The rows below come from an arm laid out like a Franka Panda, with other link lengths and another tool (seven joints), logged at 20 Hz.
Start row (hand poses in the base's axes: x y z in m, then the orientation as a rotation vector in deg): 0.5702, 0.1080, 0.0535, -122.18, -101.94, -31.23
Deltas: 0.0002, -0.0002, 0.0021, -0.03, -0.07, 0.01; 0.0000, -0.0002, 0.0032, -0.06, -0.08, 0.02; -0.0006, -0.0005, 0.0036, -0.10, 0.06, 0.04; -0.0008, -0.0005, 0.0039, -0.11, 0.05, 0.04; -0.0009, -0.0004, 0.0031, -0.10, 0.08, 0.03; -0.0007, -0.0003, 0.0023, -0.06, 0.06, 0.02; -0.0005, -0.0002, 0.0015, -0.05, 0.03, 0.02; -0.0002, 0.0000, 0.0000, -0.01, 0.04, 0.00; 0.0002, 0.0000, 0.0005, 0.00, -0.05, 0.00; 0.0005, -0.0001, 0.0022, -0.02, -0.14, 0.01; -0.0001, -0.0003, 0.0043, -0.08, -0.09, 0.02
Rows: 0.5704, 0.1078, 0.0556, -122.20, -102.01, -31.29; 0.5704, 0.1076, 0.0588, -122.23, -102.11, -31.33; 0.5698, 0.1071, 0.0624, -122.25, -102.18, -31.17; 0.5690, 0.1066, 0.0663, -122.28, -102.26, -31.02; 0.5681, 0.1062, 0.0694, -122.31, -102.31, -30.84; 0.5674, 0.1059, 0.0717, -122.32, -102.34, -30.72; 0.5669, 0.1057, 0.0732, -122.33, -102.38, -30.64; 0.5667, 0.1057, 0.0732, -122.33, -102.37, -30.59; 0.5669, 0.1057, 0.0737, -122.34, -102.40, -30.65; 0.5674, 0.1056, 0.0759, -122.36, -102.50, -30.79; 0.5673, 0.1053, 0.0802, -122.40, -102.62, -30.83
